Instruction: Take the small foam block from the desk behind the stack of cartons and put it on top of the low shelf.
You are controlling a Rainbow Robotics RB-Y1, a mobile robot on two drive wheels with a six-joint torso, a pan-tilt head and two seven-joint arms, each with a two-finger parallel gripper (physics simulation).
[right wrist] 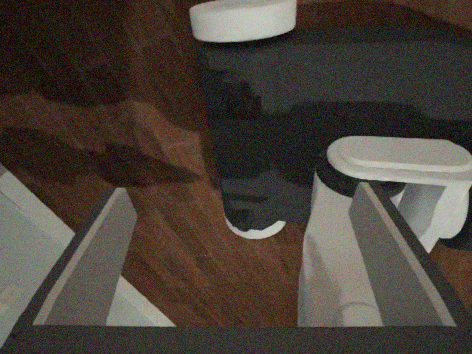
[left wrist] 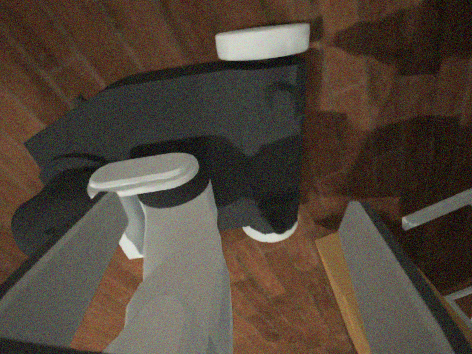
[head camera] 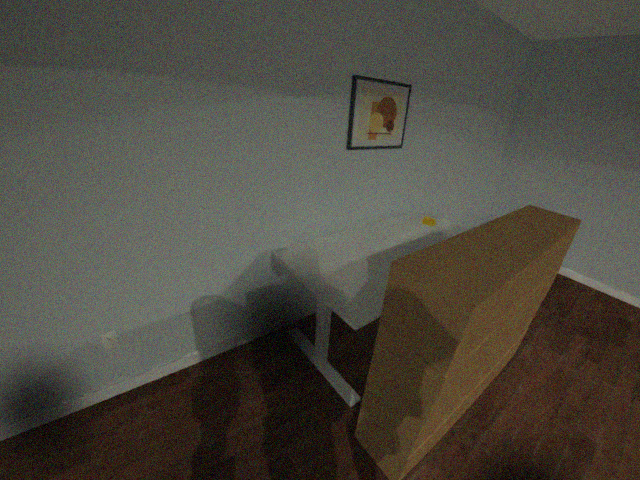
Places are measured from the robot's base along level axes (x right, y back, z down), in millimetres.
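Pixels of known places: left gripper, fingertip midpoint: (left wrist: pixel 229 211); right gripper, fingertip midpoint: (right wrist: pixel 240 199).
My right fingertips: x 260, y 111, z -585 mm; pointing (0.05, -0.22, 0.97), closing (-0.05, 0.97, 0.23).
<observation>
Behind a point stands the place of what it marks.
The small yellow foam block (head camera: pixel 429 221) {x 1493, y -1492, z -755 mm} lies on the far part of the white desk (head camera: pixel 361 245) {x 789, y -1280, z -720 mm} in the head view. The stack of cartons (head camera: pixel 465 279) {x 673, y -367, z -1080 mm} stands in front of the desk and hides much of its right side; a tan strip of the cartons (left wrist: pixel 342 295) {x 592, y -242, z -266 mm} shows beside a finger in the left wrist view. My left gripper (left wrist: pixel 229 211) {x -234, y 122, z -582 mm} and right gripper (right wrist: pixel 243 188) {x 260, y 111, z -585 mm} are open and empty, over the robot's base and the floor, away from the block. The low shelf does not show clearly; I cannot tell whether a pale surface (right wrist: pixel 25 245) {x -608, y -1130, z -194 mm} in the right wrist view is it.
The desk's leg and foot (head camera: pixel 323 366) stand left of the cartons. The wall (head camera: pixel 155 206) {x -355, y -1213, z -1084 mm} runs behind the desk, with a framed picture (head camera: pixel 379 113) {x 991, y -1630, z -1525 mm}. Dark wood floor (head camera: pixel 568 372) {x 2127, y -398, z -1 mm} lies right of the cartons. The robot's dark base (left wrist: pixel 225 110) {x -146, y 102, z -169 mm} (right wrist: pixel 350 75) {x 174, y 202, z -169 mm} is below the wrists.
</observation>
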